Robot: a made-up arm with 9 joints. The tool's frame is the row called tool.
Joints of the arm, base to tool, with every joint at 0 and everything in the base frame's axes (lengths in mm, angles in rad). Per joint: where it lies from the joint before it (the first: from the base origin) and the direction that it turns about. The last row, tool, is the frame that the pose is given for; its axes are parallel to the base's.
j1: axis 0 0 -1 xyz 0.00 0.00 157.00
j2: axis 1 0 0 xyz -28.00 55.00 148.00
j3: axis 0 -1 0 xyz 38.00 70.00 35.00
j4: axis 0 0 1 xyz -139.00 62.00 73.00
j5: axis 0 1 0 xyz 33.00 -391.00 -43.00
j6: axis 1 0 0 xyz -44.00 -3.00 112.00
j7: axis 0 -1 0 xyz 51.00 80.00 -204.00
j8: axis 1 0 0 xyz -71.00 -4.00 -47.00
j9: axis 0 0 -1 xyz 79.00 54.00 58.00
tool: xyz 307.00 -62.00 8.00
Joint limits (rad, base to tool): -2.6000..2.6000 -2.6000..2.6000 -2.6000..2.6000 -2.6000..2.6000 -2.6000..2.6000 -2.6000..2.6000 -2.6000..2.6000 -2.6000..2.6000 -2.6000..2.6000
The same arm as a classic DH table. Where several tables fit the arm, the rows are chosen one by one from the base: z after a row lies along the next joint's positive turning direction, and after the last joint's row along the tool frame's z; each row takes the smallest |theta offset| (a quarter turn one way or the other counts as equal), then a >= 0, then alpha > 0; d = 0 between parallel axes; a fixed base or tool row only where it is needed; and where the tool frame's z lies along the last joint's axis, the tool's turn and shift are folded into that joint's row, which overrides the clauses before.
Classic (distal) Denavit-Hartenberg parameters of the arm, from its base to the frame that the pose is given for. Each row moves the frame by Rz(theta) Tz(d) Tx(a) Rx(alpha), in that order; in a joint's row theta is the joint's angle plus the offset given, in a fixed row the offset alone. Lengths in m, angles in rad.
base (fixed): d 0  theta_offset 0  a 0  alpha 3.1416
j1: d -0.305  theta_offset -1.5708  a 0.055  alpha -1.5708
j2: d 0.01  theta_offset 1.5708  a 0.035  alpha -1.5708
j3: d -0.132  theta_offset 1.5708  a 0.139  alpha 1.5708
j4: d 0.03  theta_offset 0  a -0.033  alpha 1.5708
j5: d -0.394  theta_offset 1.5708  a 0.112  alpha -1.5708
j6: d 0.007  theta_offset 0  a -0.204  alpha -1.5708
j7: d -0.076  theta_offset 0  a -0.047  alpha 1.5708
j8: d 0.008  theta_offset -1.5708  a 0.054  alpha 1.5708
j9: d 0  theta_offset -1.3715  a -0.3132  alpha 3.1416
tool (fixed): d 0.066  theta_offset -2.9423  a 0  alpha 0
Joint limits (rad, base to tool): -2.6..2.6 -2.6..2.6 -2.6..2.6 -2.6..2.6 -2.6..2.6 -2.6..2.6 -2.6..2.6 -2.6..2.6 -2.6..2.6

